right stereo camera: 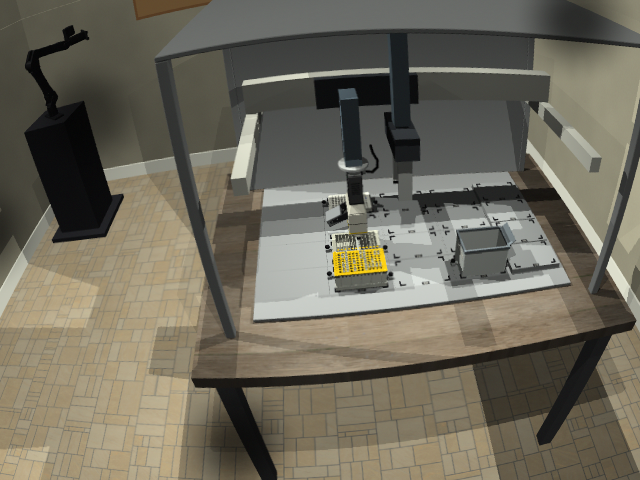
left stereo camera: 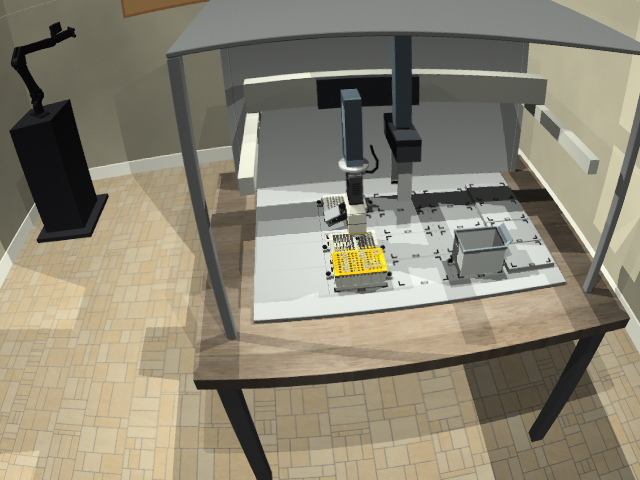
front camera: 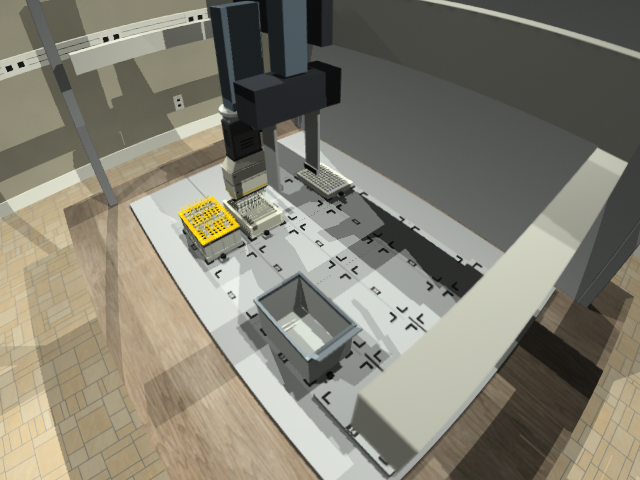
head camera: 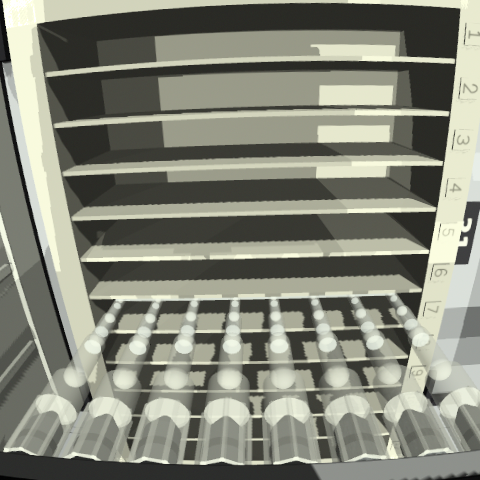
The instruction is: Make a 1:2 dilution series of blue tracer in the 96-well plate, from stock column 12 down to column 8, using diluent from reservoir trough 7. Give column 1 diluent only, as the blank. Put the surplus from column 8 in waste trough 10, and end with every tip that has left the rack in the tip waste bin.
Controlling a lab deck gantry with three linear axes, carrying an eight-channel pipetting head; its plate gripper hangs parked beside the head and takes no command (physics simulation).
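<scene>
The pipetting head stands low over the cream reservoir. In the head camera view its eight clear tips reach down in a row at trough 7. The tip ends and any liquid there are hard to make out. The yellow tip rack stands beside the reservoir. The 96-well plate lies behind the head. The grey waste bin holds a few thin pale pieces. The parked gripper is open and empty.
A pale beam runs along the deck's far end in the front view. Grey posts hold the roof over the deck. A black arm stands on a black pedestal off to the left.
</scene>
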